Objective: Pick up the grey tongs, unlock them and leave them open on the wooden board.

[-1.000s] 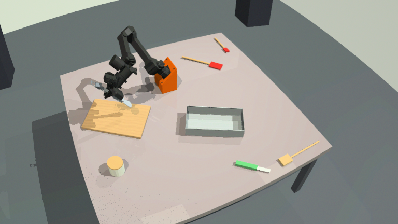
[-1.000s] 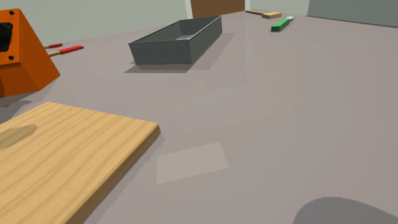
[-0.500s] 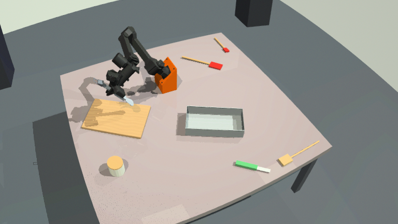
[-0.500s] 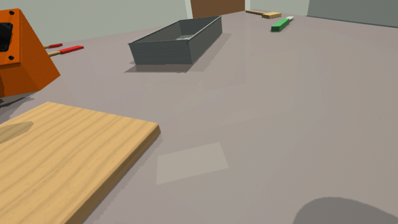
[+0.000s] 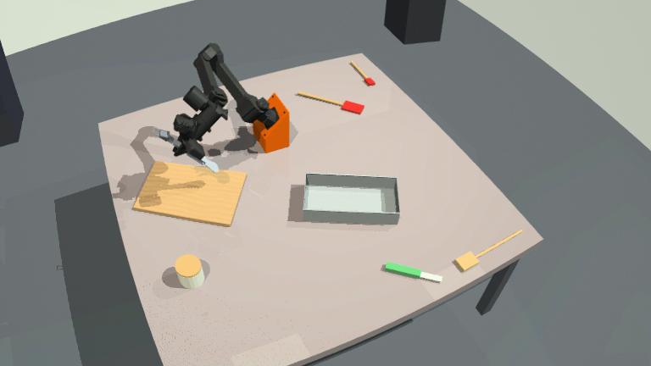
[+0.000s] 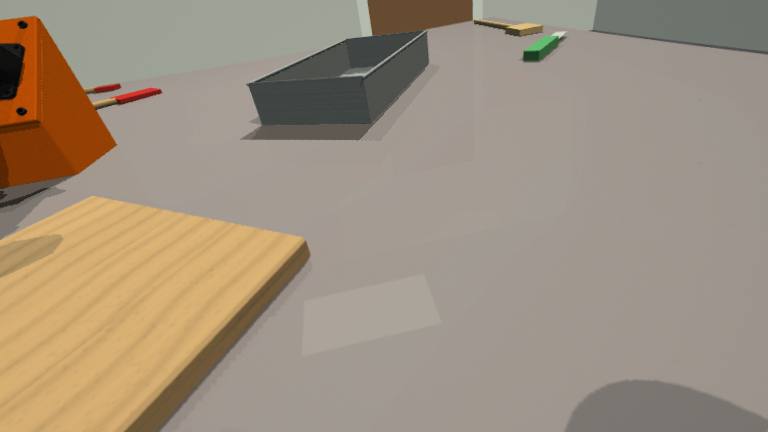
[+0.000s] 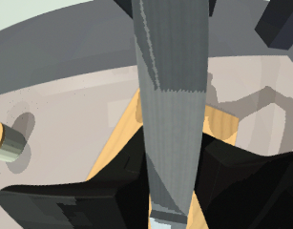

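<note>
My gripper tip is 1 cm past the wooden board, 3 cm to the right of it and 19 cm above it. From my gripper tip the other things lie so: green-handled tool (55 cm ahead, 60 cm to the left, 19 cm below); cork-lidded jar (35 cm ahead, 4 cm to the right, 16 cm below); grey roasting tin (21 cm ahead, 53 cm to the left, 17 cm below).
</note>
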